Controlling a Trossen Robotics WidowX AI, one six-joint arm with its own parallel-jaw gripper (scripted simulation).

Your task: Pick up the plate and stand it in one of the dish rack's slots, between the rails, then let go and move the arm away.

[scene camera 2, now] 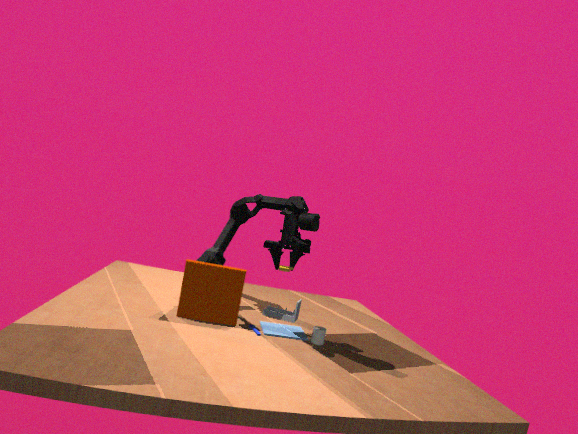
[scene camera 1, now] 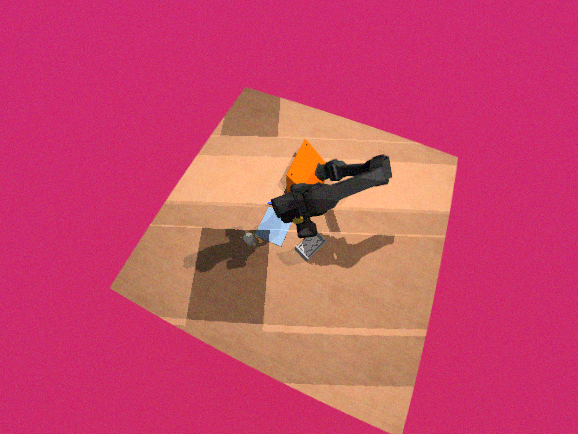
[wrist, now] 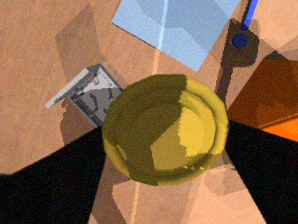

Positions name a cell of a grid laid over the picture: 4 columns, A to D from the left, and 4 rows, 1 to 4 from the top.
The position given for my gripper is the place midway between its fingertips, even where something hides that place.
Observation:
My gripper (scene camera 2: B3) carries a yellow plate (wrist: C3). Further things: a grey dish rack (wrist: B2) and a light blue mat (scene camera 1: B3).
My gripper shows as well in the wrist view (wrist: C3).

